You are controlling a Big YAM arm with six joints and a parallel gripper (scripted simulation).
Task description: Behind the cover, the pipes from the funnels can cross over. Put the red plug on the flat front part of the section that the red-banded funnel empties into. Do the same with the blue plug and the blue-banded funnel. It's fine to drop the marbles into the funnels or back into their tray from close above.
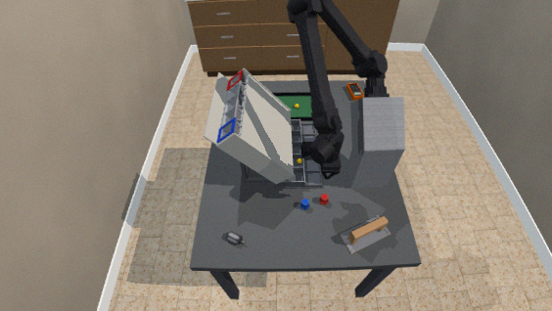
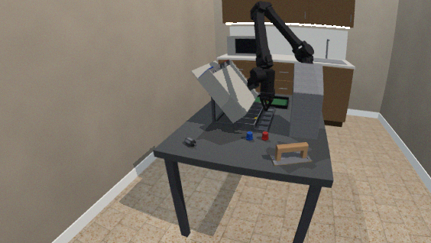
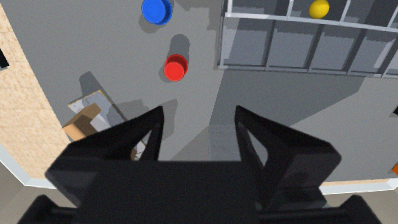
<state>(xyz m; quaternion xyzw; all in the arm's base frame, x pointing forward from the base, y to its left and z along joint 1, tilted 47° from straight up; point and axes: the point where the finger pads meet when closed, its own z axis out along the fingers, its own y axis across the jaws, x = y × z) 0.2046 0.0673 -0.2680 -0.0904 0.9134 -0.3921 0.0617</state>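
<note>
The red plug is 1 cm behind my hand, 4 cm to the left of it and 15 cm below it. Round my hand: blue plug 7 cm ahead, 7 cm to the left, 15 cm below; beige cover 24 cm ahead, 20 cm to the right, 4 cm above; dark object 32 cm ahead, 24 cm to the left, 15 cm below.
</note>
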